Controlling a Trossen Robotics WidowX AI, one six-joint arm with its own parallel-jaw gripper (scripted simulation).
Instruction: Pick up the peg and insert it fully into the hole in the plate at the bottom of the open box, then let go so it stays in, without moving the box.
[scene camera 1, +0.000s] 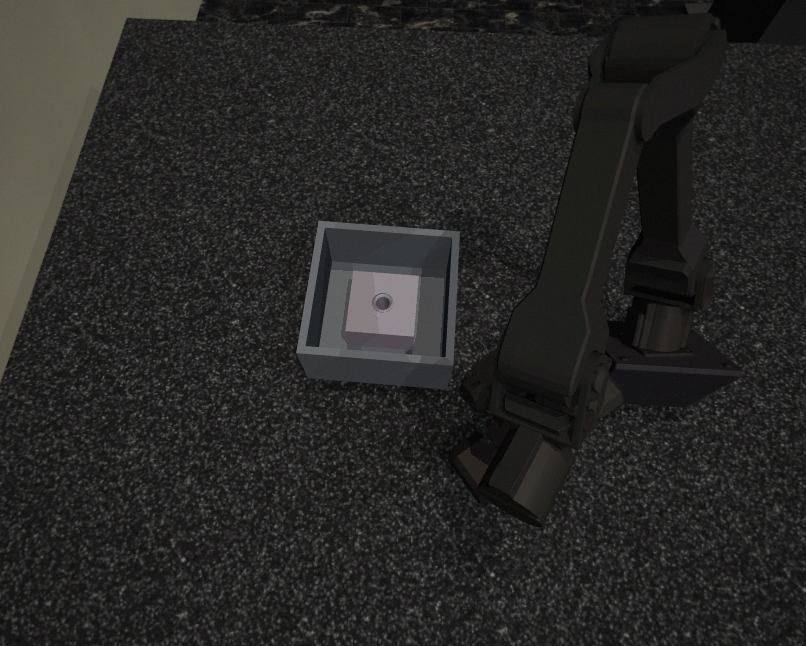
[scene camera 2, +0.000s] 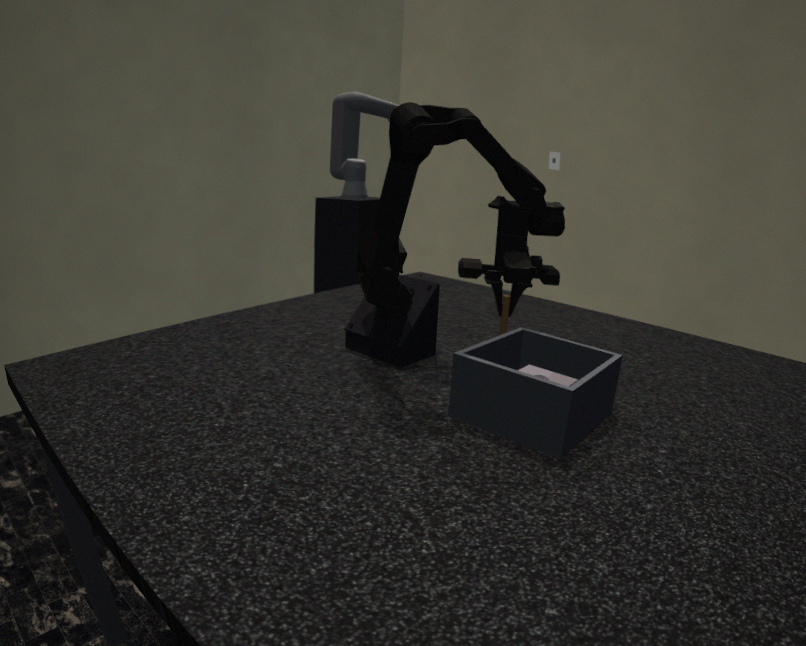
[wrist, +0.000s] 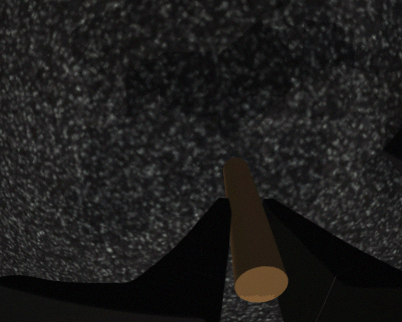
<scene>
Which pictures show the box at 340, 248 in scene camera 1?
Scene camera 1 and scene camera 2 only.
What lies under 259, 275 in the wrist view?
A peg.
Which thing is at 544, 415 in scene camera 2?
A box.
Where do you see my gripper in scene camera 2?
504, 316
</scene>
